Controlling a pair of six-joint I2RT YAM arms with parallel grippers.
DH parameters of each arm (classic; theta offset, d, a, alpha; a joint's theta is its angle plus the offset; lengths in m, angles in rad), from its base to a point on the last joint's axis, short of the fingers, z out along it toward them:
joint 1: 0 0.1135 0.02 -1.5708
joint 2: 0 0 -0.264 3.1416
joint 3: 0.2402 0 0.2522 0
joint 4: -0.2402 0 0.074 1.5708
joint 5: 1.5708 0 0 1.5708
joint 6: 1.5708 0.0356 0 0
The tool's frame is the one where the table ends.
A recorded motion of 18 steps. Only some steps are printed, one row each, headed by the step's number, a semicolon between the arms.
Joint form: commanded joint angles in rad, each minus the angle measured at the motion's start. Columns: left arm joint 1, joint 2, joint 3, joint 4, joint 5, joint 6; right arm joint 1, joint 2, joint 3, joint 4, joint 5, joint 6.
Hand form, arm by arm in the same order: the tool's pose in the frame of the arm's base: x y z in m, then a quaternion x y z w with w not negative. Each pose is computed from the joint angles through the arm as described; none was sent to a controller.
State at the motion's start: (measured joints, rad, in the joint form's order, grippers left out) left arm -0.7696 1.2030 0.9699 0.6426 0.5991 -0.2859; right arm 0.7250 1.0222 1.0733 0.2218 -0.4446 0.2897
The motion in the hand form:
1: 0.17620 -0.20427 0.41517 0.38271 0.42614 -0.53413 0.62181; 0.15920 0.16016 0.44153 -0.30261 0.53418 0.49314 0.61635
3: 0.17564 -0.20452 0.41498 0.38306 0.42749 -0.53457 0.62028; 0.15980 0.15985 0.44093 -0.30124 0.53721 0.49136 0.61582
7: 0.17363 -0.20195 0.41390 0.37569 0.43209 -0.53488 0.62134; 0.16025 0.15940 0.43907 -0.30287 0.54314 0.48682 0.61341
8: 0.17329 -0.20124 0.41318 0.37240 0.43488 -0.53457 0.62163; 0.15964 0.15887 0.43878 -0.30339 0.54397 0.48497 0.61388
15: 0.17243 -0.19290 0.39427 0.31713 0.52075 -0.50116 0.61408; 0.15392 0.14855 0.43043 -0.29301 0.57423 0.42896 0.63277
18: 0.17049 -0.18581 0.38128 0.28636 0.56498 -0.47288 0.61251; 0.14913 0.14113 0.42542 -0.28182 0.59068 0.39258 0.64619
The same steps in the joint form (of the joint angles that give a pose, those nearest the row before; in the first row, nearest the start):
1: -0.0136 -0.0064 0.0365 -0.0188 0.0128 0.0480; -0.0060 -0.0005 0.0051 -0.0009 -0.0110 -0.0056
3: -0.0158 -0.0078 0.0364 -0.0242 0.0121 0.0482; -0.0084 -0.0005 0.0051 -0.0068 -0.0085 -0.0059
7: -0.0159 -0.0222 0.0230 -0.0256 -0.0031 0.0394; -0.0112 -0.0024 0.0038 -0.0245 -0.0081 -0.0142
8: -0.0158 -0.0262 0.0183 -0.0270 -0.0103 0.0363; -0.0109 -0.0058 0.0024 -0.0296 -0.0060 -0.0184
15: -0.0142 -0.0852 -0.0393 -0.1691 -0.1674 0.0258; -0.0148 -0.0600 -0.0243 -0.1278 0.0926 -0.1028
18: -0.0119 -0.1262 -0.0825 -0.2422 -0.2612 0.0267; -0.0147 -0.0991 -0.0456 -0.1768 0.1667 -0.1476

